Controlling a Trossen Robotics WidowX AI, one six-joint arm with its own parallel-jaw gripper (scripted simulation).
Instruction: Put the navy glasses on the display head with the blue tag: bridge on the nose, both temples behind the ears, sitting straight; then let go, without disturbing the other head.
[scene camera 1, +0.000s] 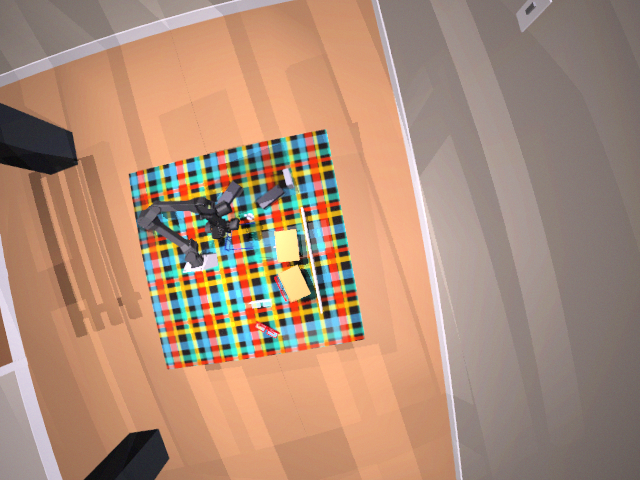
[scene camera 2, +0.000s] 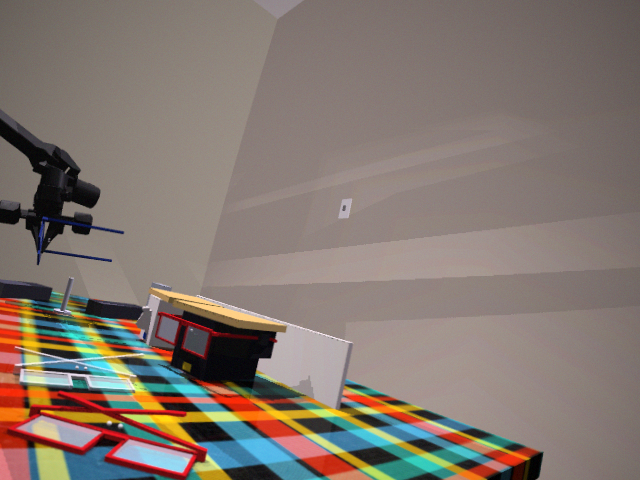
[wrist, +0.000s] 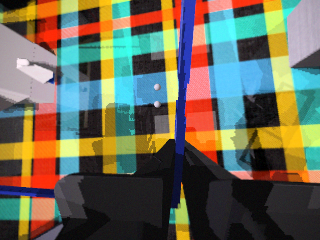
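Note:
The gripper (scene camera 2: 40, 252) is visible; the wrist view also has it (wrist: 176, 144).

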